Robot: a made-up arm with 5 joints. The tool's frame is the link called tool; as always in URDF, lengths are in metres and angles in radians. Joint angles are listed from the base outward. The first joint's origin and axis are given. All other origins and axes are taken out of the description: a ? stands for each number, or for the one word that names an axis. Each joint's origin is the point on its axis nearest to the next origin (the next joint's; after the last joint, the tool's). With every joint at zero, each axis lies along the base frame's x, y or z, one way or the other. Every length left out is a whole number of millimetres.
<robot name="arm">
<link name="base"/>
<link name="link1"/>
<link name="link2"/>
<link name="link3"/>
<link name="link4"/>
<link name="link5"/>
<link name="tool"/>
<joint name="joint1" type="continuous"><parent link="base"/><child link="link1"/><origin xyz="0.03 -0.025 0.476"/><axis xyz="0 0 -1"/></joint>
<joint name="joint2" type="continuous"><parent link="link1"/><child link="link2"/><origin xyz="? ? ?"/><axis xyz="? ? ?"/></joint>
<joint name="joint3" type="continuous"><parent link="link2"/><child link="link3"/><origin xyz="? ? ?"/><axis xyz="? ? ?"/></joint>
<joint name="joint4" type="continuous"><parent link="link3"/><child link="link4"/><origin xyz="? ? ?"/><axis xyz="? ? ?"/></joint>
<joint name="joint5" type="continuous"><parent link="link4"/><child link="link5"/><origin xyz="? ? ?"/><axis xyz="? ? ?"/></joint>
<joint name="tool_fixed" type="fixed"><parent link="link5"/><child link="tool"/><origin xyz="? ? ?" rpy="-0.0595 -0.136 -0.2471"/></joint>
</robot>
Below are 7 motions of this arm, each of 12 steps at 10 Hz.
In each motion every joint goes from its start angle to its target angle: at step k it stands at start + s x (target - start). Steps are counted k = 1, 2, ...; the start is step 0. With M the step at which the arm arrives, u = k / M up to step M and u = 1 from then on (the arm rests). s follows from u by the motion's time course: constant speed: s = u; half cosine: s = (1 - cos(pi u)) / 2; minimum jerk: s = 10 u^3 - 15 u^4 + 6 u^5.
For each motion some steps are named. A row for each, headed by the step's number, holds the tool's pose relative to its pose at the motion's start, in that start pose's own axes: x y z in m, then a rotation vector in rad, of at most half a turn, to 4 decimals.
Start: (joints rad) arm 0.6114 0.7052 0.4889 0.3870 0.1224
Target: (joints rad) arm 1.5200 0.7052 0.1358 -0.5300 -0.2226
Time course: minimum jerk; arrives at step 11
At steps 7, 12:
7: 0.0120 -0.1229 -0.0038 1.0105 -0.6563 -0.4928
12: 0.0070 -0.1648 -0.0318 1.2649 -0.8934 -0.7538

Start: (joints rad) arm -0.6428 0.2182 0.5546 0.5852 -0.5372
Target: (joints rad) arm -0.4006 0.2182 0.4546 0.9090 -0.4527
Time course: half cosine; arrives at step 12
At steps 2, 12:
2: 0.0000 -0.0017 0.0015 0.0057 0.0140 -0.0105
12: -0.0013 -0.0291 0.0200 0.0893 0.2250 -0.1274

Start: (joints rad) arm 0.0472 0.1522 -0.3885 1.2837 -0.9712
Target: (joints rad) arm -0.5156 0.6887 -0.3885 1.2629 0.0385
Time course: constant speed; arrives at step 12
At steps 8, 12:
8: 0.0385 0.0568 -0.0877 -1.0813 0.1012 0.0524
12: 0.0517 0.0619 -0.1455 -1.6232 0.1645 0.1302

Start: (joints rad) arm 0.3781 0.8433 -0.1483 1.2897 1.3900
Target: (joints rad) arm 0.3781 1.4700 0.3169 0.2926 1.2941
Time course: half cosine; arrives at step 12
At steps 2, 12:
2: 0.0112 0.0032 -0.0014 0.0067 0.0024 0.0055
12: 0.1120 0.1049 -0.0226 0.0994 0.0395 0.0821

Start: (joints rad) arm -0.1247 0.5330 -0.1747 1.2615 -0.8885
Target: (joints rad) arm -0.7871 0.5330 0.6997 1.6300 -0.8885
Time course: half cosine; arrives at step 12
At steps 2, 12:
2: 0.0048 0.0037 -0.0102 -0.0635 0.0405 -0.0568
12: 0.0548 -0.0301 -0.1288 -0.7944 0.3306 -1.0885

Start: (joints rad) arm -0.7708 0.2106 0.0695 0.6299 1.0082
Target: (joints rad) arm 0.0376 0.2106 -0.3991 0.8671 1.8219
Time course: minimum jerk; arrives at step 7
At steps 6, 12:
6: -0.0534 -0.0870 -0.1113 -0.3604 0.4526 -0.2255
12: -0.0560 -0.0880 -0.1140 -0.3695 0.4672 -0.2251

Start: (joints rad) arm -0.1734 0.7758 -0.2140 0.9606 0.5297
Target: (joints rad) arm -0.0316 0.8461 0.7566 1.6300 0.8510
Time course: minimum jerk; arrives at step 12
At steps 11, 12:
11: -0.0132 0.0734 -0.1137 -0.2640 1.0945 1.2837
12: -0.0136 0.0737 -0.1141 -0.2643 1.0988 1.2916

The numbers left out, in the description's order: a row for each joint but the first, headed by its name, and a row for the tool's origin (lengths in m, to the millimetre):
joint2: xyz 0.021 0.008 0, axis 0 1 0
joint3: xyz 0.002 0 0.104, axis 0 1 0
joint4: xyz 0.147 0 -0.011, axis 0 1 0
joint5: xyz 0.02 0 -0.029, axis -1 0 0
tool: xyz 0 0.003 0.022

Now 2 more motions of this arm.
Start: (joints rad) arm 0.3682 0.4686 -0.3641 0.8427 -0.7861
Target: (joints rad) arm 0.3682 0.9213 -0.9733 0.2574 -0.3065
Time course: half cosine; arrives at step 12
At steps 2, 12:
2: 0.0017 0.0035 0.0023 -0.0175 -0.0446 0.0347
12: 0.0206 0.0433 0.0255 -0.2315 -0.7561 0.3800

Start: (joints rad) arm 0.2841 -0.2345 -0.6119 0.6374 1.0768
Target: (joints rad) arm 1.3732 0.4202 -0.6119 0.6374 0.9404
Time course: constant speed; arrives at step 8
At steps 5, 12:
5: 0.0085 0.0104 -0.1463 -0.1185 0.7836 0.0503
12: -0.0500 -0.0048 -0.2302 -0.0749 1.2718 -0.0039

